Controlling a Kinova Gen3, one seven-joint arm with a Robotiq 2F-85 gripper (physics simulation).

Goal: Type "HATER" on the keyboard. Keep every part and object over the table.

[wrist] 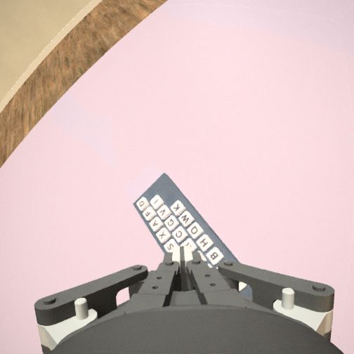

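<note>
A dark blue-grey keyboard with white letter keys lies slanted on the pink surface, in the lower middle of the wrist view. The H key shows near its right edge and the A key near its left edge. My gripper is shut with nothing between its fingers. Its pale fingertips overlap the keyboard in the view, just right of the S key, and partly cover the key beside it. The T and E keys cannot be made out; the lower part of the keyboard is hidden behind the gripper. Any gap between tips and keys cannot be told.
The pink surface spreads around the keyboard. Its curved edge runs across the upper left, bordered by a brown wood-grained band. A beige area lies beyond that band in the corner.
</note>
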